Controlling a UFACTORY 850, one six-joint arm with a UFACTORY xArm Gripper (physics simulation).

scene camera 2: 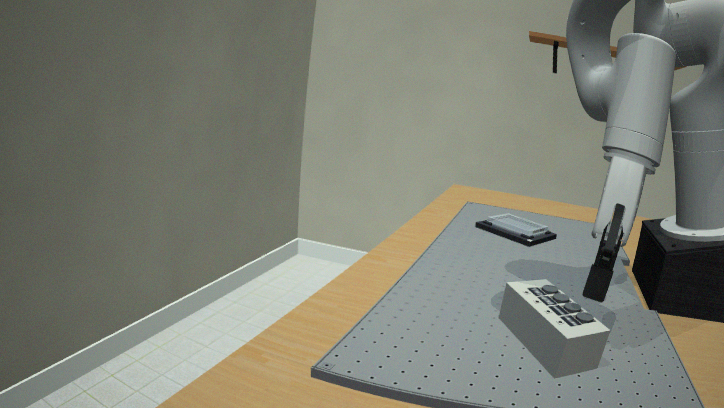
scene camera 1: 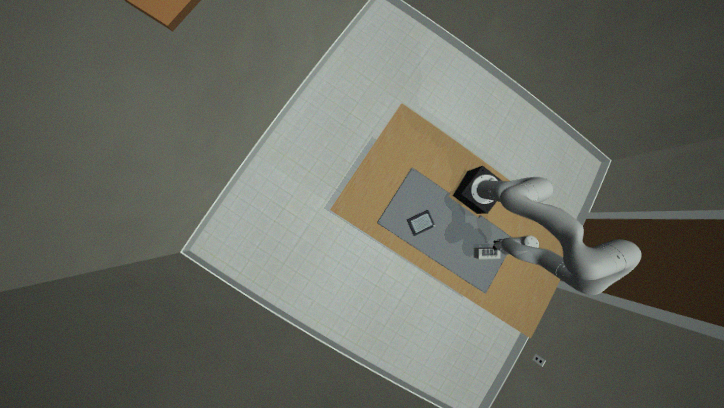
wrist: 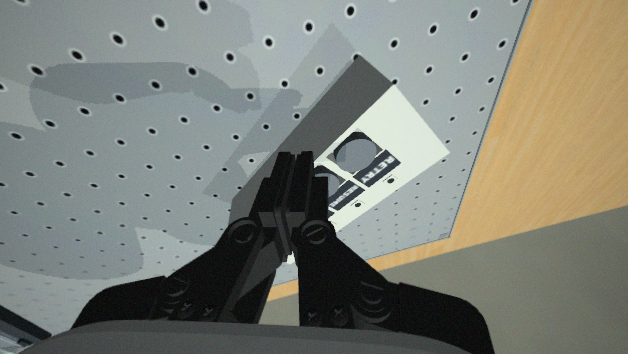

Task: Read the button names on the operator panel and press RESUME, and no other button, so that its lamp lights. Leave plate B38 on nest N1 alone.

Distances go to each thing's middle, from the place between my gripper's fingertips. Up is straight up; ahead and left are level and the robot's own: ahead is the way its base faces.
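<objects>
The operator panel [scene camera 2: 562, 345] is 10 mm to the right of my hand, 50 mm ahead of it and 40 mm below it. Plate B38 [scene camera 2: 514, 224], counted from my hand as well, is 30 mm ahead and 50 mm below, and it sits 520 mm to the right. As for the retry button [wrist: 357, 151], my hand is 10 mm above it, 20 mm short of it and 30 mm to the right of it.
</objects>
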